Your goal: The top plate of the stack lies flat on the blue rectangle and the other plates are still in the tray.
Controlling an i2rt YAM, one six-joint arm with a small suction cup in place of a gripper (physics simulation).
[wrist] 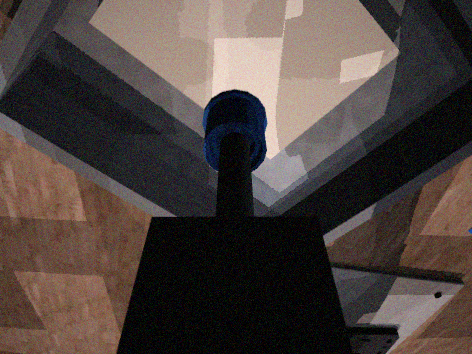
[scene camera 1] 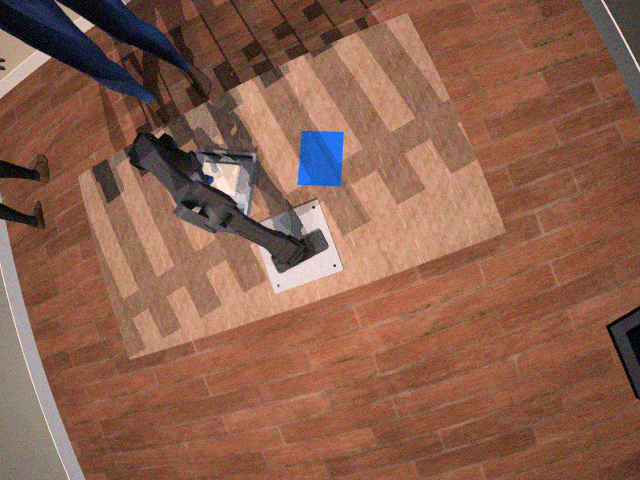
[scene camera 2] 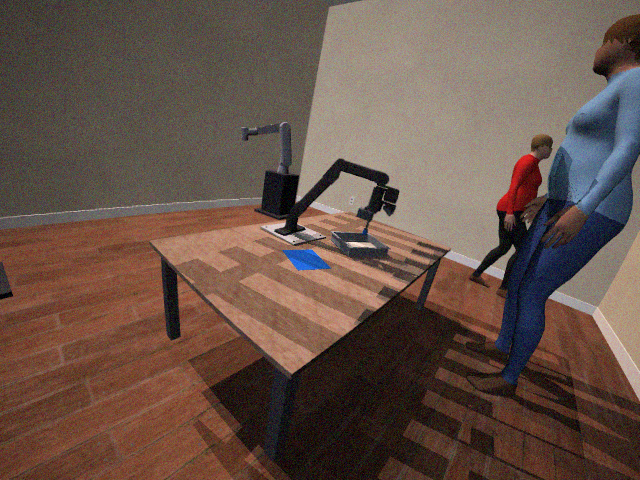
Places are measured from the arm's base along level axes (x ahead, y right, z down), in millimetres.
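Pixels of known places: end effector, tool point: [wrist: 234,119] [scene camera 1: 210,179] [scene camera 2: 364,233]; arm's base, origin of the base link: [scene camera 1: 299,252] [scene camera 2: 290,230].
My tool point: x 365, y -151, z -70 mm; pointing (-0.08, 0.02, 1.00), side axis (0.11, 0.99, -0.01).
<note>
Ahead of a thing's pixels: the offset from my tool point to its middle. "*": to the spot under its first point.
A cream top plate @[dy +8, dx +18, dz +66 mm] [scene camera 1: 228,176] [scene camera 2: 359,244] [wrist: 320,95] lies inside the grey tray @[dy +17, dx -9, dz +57 mm] [scene camera 1: 251,188] [scene camera 2: 361,253] [wrist: 80,100]. Any plates under it cannot be told apart. My gripper, a blue suction cup [scene camera 1: 208,179] [scene camera 2: 364,231] [wrist: 235,122], is open, with nothing hanging from it. It is over the tray, above the plate near one corner in the wrist view; whether it touches the plate is not clear. The blue rectangle @[* dy +370, dx -113, dz +82 mm] [scene camera 1: 321,158] [scene camera 2: 306,259] lies bare on the table, apart from the tray. My arm hides part of the tray in the first scene view.
The arm stands on a pale base plate [scene camera 1: 307,276] [scene camera 2: 273,231] [wrist: 415,305] beside the tray and the blue rectangle. A person in blue [scene camera 2: 594,134] stands by the table edge on the tray's side. A person in red [scene camera 2: 525,178] and a grey robot arm [scene camera 2: 285,147] are farther off.
</note>
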